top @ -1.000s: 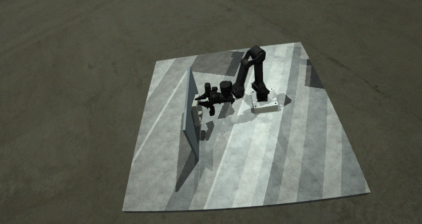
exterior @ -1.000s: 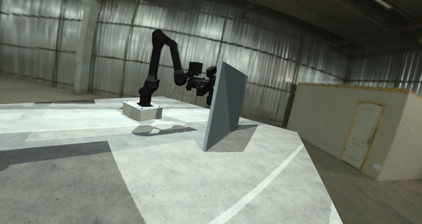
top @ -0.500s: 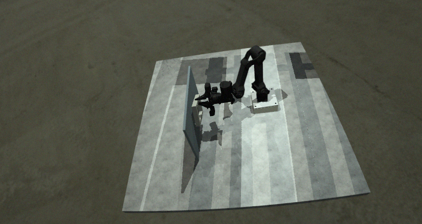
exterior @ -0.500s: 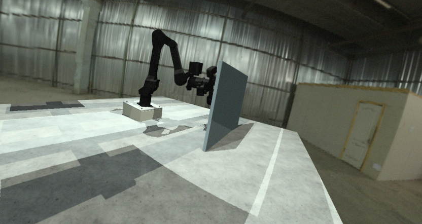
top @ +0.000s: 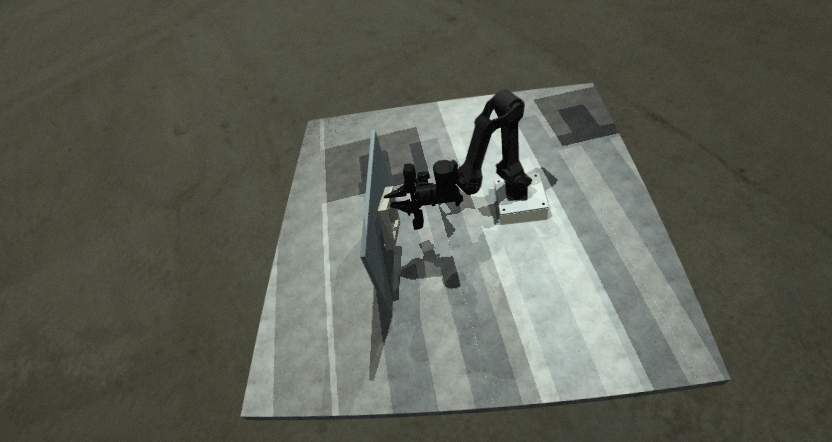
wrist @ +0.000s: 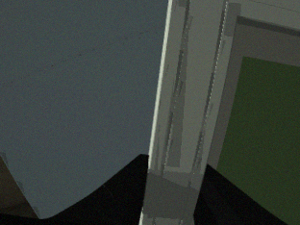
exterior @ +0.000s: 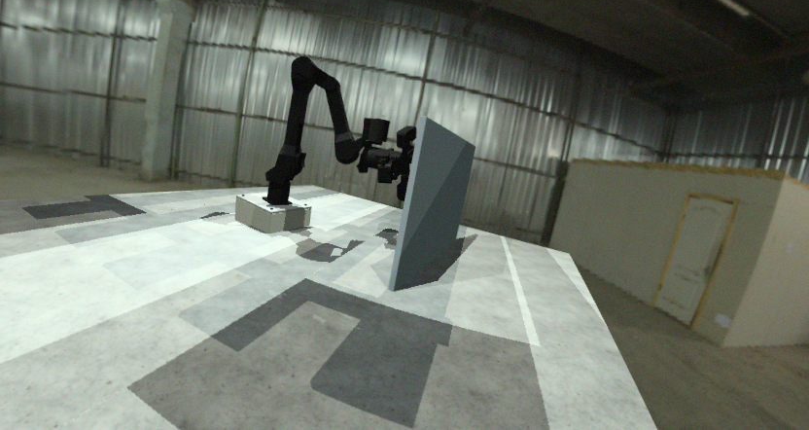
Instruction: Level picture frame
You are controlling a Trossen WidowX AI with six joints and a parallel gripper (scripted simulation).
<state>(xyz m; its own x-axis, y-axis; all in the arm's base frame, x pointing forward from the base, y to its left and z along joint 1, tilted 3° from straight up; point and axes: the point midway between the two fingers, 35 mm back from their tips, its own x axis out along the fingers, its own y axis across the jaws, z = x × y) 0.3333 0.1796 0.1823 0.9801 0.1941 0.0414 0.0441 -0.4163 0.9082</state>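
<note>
The picture frame lies 5 cm below my gripper tip and 2 cm to the left of it. Also, from my gripper tip: grey-blue wall panel 6 cm below, 2 cm to the left, 1 cm ahead.
</note>
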